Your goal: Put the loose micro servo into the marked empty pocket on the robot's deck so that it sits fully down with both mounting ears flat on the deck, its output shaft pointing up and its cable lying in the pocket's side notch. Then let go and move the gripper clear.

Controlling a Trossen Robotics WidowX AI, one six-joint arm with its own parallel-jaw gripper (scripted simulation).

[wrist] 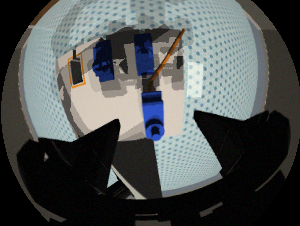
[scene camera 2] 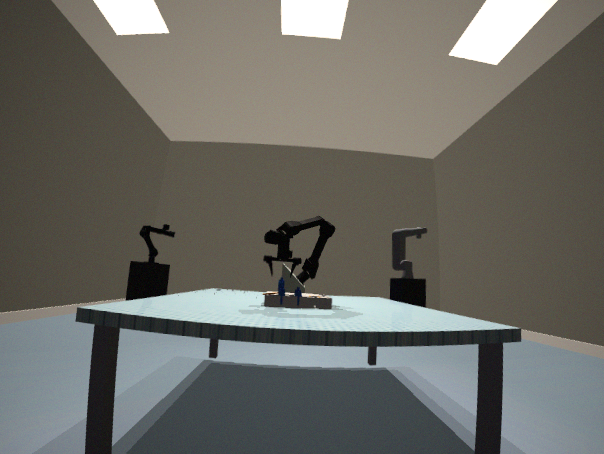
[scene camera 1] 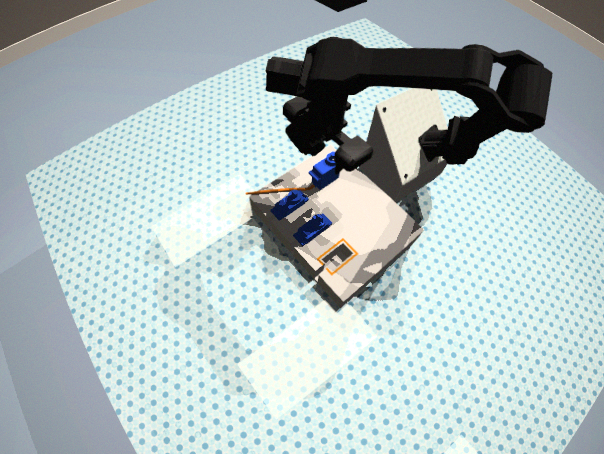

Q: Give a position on a blue micro servo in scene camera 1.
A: At 323, 173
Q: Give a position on a cream deck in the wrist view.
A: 89, 106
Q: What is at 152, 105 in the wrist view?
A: A blue micro servo.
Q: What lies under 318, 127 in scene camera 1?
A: My gripper.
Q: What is my gripper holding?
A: Nothing.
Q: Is my gripper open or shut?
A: Open.
